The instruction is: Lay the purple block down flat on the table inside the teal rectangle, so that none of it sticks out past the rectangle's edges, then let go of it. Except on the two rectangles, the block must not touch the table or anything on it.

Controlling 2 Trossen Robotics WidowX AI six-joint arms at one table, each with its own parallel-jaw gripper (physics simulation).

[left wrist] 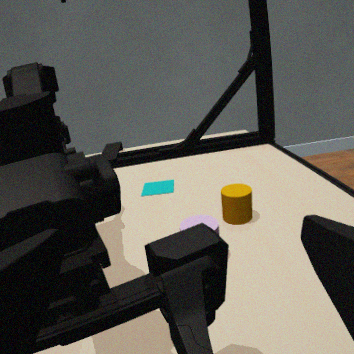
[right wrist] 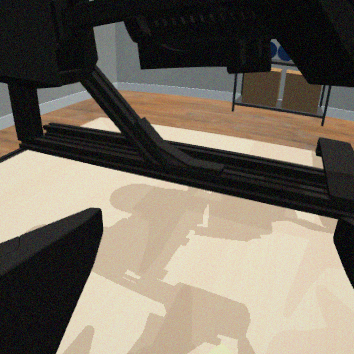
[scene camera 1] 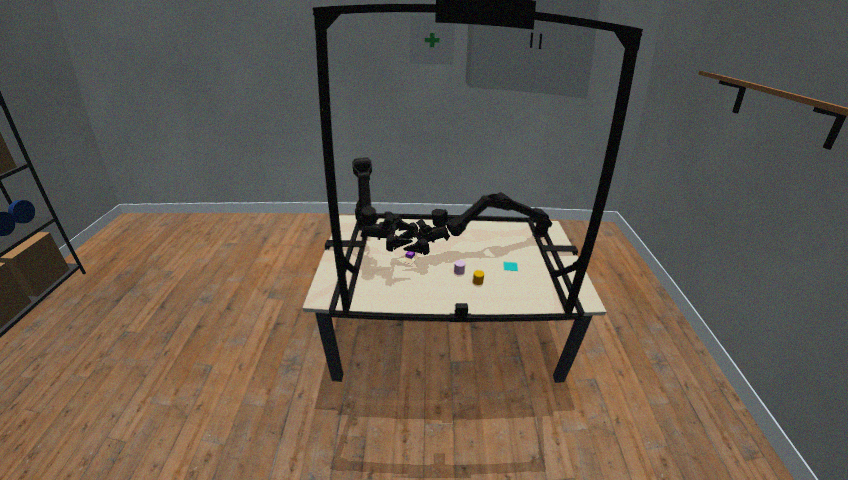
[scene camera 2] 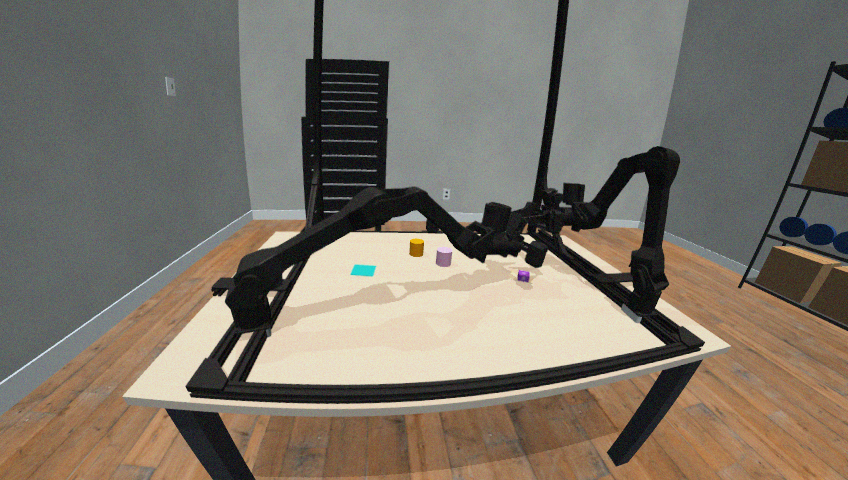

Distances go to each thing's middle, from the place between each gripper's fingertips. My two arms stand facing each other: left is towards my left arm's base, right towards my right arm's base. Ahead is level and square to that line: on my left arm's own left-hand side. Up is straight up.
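Labels:
Relative to my right hand, the orange cylinder [left wrist: 236, 199] is 33 cm to the right of it, 13 cm behind it and 7 cm below it.
Relative to my left hand, the cylinder is 270 mm to the right of it, 90 mm behind it and 140 mm below it.

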